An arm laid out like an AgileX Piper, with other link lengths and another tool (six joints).
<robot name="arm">
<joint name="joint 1" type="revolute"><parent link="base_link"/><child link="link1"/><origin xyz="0 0 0.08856"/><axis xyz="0 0 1"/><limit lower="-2.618" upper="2.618"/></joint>
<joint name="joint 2" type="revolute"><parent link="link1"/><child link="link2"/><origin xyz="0 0 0"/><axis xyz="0 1 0"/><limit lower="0" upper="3.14"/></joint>
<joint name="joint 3" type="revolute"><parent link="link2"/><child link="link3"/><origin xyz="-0.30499 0 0.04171"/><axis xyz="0 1 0"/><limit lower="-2.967" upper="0"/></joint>
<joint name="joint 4" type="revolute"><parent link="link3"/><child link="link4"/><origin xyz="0.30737 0 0.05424"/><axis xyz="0.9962 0 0.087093"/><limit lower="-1.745" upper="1.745"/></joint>
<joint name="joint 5" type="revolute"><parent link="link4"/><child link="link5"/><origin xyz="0 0 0"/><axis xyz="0 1 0"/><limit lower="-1.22" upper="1.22"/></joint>
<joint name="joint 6" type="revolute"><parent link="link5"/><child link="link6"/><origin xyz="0.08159 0 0.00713"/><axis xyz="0.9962 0 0.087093"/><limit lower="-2.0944" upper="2.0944"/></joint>
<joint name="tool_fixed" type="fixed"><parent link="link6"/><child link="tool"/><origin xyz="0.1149 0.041 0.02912" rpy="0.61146 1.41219 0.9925"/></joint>
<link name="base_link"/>
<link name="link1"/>
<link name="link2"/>
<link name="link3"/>
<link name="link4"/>
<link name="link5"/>
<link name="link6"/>
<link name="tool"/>
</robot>
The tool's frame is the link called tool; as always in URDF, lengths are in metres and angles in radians.
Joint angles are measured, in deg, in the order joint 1, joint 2, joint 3, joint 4, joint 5, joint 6. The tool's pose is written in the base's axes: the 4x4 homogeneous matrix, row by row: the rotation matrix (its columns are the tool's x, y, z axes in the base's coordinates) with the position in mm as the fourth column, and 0 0 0 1 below. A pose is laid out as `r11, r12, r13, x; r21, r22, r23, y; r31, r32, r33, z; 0, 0, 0, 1`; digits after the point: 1 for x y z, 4 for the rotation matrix.
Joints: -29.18 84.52 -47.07 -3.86 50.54 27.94
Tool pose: -0.4571, 0.7939, 0.4009, 313.3; 0.8797, 0.4701, 0.0720, -153.8; -0.1313, 0.3855, -0.9133, 58.0; 0, 0, 0, 1
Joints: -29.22 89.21 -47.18 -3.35 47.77 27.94
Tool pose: -0.4569, 0.8043, 0.3798, 319.8; 0.8839, 0.4586, 0.0921, -155.9; -0.1001, 0.3778, -0.9205, 32.7; 0, 0, 0, 1
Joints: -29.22 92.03 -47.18 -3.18 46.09 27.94
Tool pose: -0.4579, 0.8105, 0.3653, 322.4; 0.8852, 0.4534, 0.1036, -156.6; -0.0817, 0.3708, -0.9251, 16.7; 0, 0, 0, 1
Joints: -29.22 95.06 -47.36 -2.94 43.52 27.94
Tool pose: -0.4572, 0.8117, 0.3635, 327.9; 0.8862, 0.4502, 0.1093, -158.6; -0.0749, 0.3722, -0.9251, 0.8; 0, 0, 0, 1
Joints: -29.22 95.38 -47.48 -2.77 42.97 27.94
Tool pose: -0.4552, 0.8100, 0.3698, 330.0; 0.8869, 0.4492, 0.1080, -159.4; -0.0786, 0.3771, -0.9228, -0.1; 0, 0, 0, 1
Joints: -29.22 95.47 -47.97 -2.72 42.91 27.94
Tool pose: -0.4541, 0.8074, 0.3766, 333.0; 0.8869, 0.4500, 0.1047, -160.9; -0.0849, 0.3815, -0.9204, 2.0; 0, 0, 0, 1
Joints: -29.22 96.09 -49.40 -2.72 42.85 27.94
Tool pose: -0.4530, 0.8023, 0.3888, 340.8; 0.8862, 0.4528, 0.0979, -165.3; -0.0975, 0.3889, -0.9161, 5.5; 0, 0, 0, 1
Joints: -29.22 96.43 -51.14 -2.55 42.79 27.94
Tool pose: -0.4488, 0.7939, 0.4102, 350.8; 0.8859, 0.4555, 0.0876, -170.5; -0.1173, 0.4028, -0.9078, 12.7; 0, 0, 0, 1
